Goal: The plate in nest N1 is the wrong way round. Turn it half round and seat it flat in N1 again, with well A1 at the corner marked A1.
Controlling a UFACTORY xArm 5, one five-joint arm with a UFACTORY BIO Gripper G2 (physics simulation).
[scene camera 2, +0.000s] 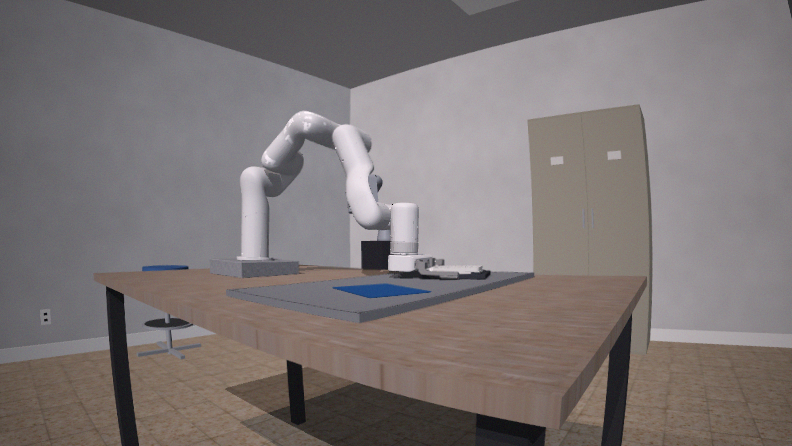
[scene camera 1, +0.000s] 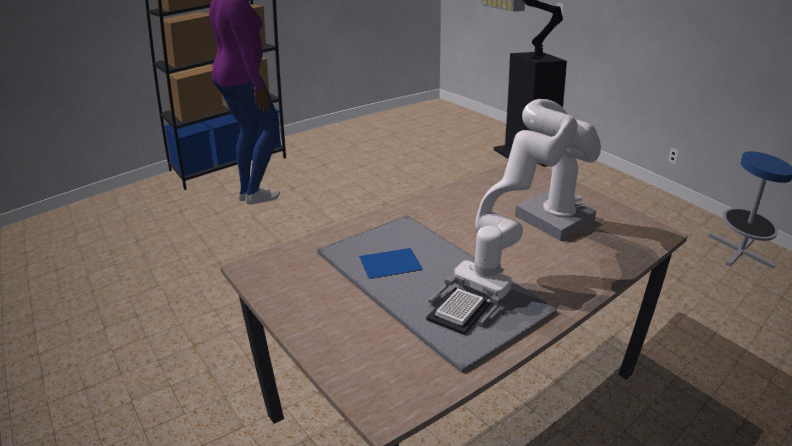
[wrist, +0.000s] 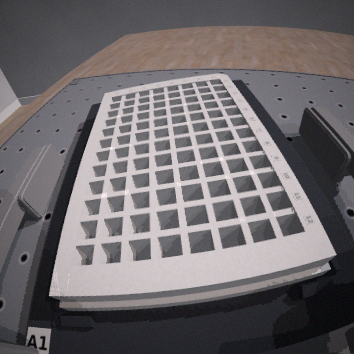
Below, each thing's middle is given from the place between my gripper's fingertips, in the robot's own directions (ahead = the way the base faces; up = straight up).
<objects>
Right now the white well plate (scene camera 1: 458,308) is 2 cm behind my hand, 1 cm to the right of it and 1 cm above it. The rest, counted from my hand: black nest (wrist: 277,313) 2 cm behind, 1 cm to the right; flat blue rectangle (scene camera 1: 394,262) 5 cm ahead, 32 cm to the right, 1 cm below.
</objects>
